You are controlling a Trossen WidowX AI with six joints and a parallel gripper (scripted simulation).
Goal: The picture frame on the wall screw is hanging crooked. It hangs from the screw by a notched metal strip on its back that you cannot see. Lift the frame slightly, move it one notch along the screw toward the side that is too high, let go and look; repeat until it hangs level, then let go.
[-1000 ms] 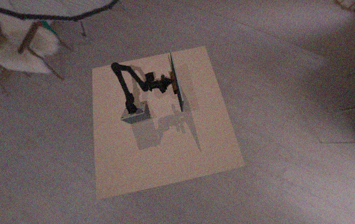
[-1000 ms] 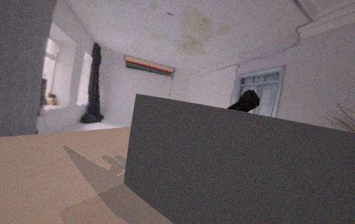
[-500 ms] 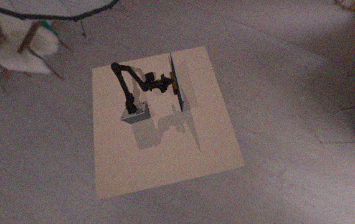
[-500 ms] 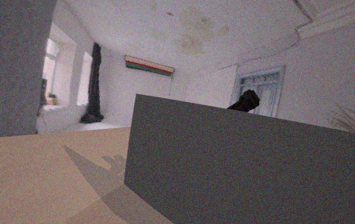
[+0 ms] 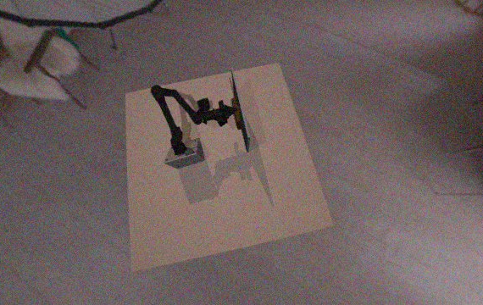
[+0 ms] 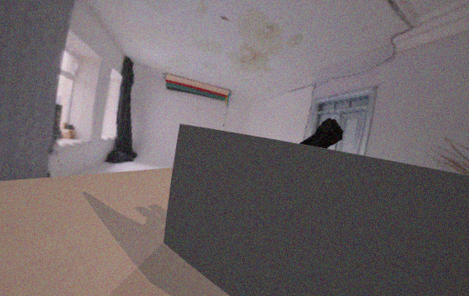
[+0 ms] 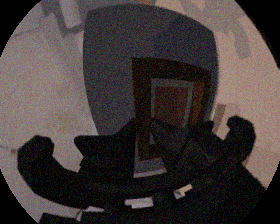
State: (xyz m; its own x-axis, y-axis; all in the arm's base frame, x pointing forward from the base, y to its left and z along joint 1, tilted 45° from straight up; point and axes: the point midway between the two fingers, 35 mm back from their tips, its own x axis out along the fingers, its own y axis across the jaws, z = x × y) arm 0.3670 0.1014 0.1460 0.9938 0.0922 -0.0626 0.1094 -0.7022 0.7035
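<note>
Now: the picture frame 50 mm below my gripper tip. Also, from my gripper tip: wall panel: 20 mm ahead, 10 mm to the left, 60 mm below.
</note>
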